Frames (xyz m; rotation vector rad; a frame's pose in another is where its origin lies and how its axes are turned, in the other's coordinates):
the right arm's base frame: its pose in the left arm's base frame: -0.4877 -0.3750 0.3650 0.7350 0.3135 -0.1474
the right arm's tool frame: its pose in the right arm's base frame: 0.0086 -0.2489 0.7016 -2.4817 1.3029 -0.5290
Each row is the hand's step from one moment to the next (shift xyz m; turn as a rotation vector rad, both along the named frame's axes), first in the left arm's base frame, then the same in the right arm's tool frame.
Working: the left arm's base frame: its pose in the right arm's tool frame: -0.2494 -0.1793 1.2648 1.8964 -1.4566 -0.2940

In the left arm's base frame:
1: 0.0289 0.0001 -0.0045 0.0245 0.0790 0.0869
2: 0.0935 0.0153 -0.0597 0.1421 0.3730 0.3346
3: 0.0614 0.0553 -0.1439 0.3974 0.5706 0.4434
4: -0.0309 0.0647 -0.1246 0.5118 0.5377 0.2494
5: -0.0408 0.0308 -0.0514 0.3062 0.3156 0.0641
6: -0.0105 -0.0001 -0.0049 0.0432 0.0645 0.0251
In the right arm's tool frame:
1: 0.0122 -0.0246 0.0101 -0.1005 -0.0653 -0.0048
2: 0.0542 -0.0631 0.0750 -0.4225 -0.3022 0.0378
3: 0.0616 -0.0046 0.1540 -0.5466 -0.5991 0.1496
4: 0.0124 0.0708 0.1245 -0.3726 -0.6227 0.2944
5: -0.0074 0.0544 0.0474 -0.1697 -0.3381 0.2332
6: -0.0007 0.0115 0.0010 -0.0481 -0.0562 0.0345

